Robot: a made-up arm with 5 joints. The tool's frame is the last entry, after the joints.
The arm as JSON. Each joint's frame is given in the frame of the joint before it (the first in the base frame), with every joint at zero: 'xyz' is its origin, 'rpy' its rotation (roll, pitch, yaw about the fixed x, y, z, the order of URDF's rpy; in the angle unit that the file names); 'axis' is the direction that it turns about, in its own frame. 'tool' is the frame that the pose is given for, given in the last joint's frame.
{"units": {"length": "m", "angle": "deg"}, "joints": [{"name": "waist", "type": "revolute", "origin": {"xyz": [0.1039, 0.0, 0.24], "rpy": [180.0, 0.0, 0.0]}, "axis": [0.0, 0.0, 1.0]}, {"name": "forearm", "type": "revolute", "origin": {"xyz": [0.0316, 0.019, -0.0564], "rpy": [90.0, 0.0, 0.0]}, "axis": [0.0, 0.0, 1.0]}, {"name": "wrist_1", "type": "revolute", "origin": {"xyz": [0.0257, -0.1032, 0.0], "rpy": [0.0, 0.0, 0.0]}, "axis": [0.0, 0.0, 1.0]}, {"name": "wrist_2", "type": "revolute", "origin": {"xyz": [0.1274, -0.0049, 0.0], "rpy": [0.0, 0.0, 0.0]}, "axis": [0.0, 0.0, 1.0]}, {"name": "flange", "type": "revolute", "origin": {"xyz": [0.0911, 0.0, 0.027], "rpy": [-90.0, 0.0, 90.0]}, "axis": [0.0, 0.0, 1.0]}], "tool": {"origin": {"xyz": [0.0, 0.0, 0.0], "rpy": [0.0, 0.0, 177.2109]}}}
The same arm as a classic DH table. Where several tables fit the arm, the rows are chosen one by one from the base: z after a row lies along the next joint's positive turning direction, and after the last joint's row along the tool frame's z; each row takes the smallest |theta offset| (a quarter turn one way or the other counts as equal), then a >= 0, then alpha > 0; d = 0 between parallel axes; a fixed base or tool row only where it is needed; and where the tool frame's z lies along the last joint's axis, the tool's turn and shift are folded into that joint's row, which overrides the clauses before.
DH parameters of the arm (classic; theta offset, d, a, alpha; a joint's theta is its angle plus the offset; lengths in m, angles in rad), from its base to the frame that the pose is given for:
base (fixed): 0 0 0.1039 3.1416
waist: 0 -0.2964 0.0316 1.5708
forearm: -1.3267 0 0.1064 0
wrist_1: 1.2883 0 0.1275 0
wrist_2: -1.5324 0.008 0 1.5708
flange: -0.0487 -0.0911 0 0

